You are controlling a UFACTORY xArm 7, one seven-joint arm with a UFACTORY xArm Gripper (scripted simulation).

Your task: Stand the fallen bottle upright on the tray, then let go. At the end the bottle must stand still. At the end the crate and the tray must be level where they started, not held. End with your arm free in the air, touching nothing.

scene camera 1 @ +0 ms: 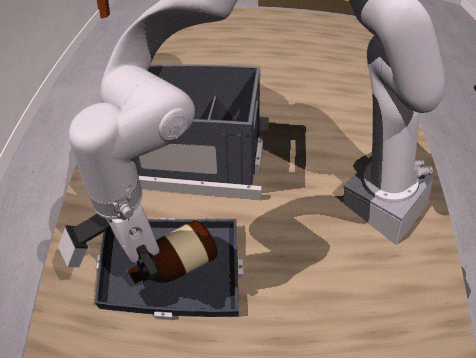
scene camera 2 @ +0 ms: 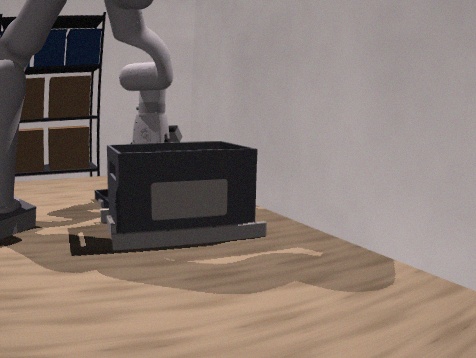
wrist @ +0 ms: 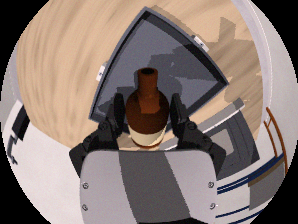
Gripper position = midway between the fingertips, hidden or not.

In view: my gripper point(scene camera 1: 141, 262), a brown bottle point(scene camera 1: 191, 246), a dark crate point(scene camera 2: 157, 188) and a tray point(scene camera 1: 210, 291).
The brown bottle also shows in the wrist view point(wrist: 147, 109). The dark crate is seen too in scene camera 1 point(scene camera 1: 218, 151) and in the wrist view point(wrist: 233, 135). The tray also shows in the wrist view point(wrist: 184, 67).
